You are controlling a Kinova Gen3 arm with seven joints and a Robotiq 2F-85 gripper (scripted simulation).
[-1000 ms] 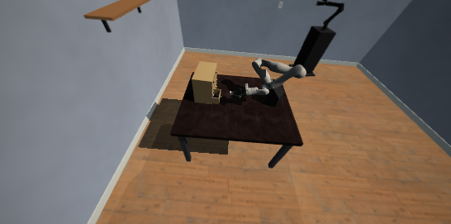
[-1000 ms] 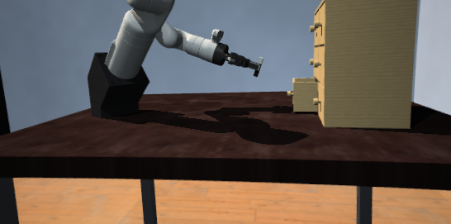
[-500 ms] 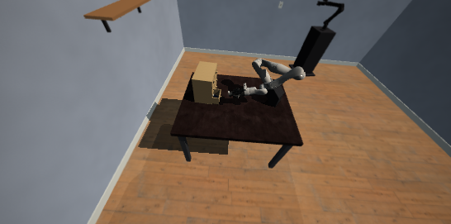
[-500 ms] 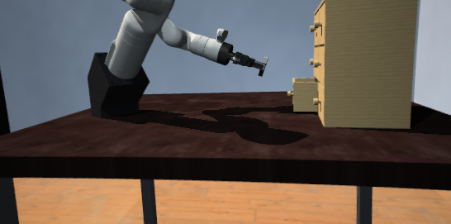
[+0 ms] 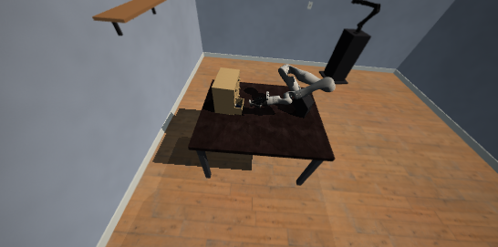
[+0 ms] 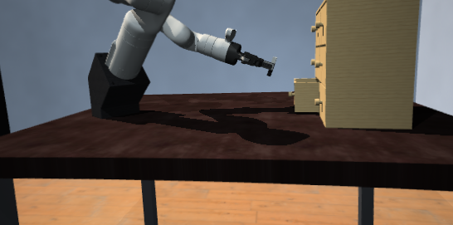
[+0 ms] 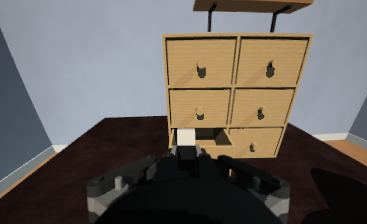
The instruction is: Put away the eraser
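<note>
The blue eraser lies 13 cm ahead of my hand, 10 cm to the right of it and 13 cm below it. The rest, counted from my hand: white eraser (1 cm ahead).
</note>
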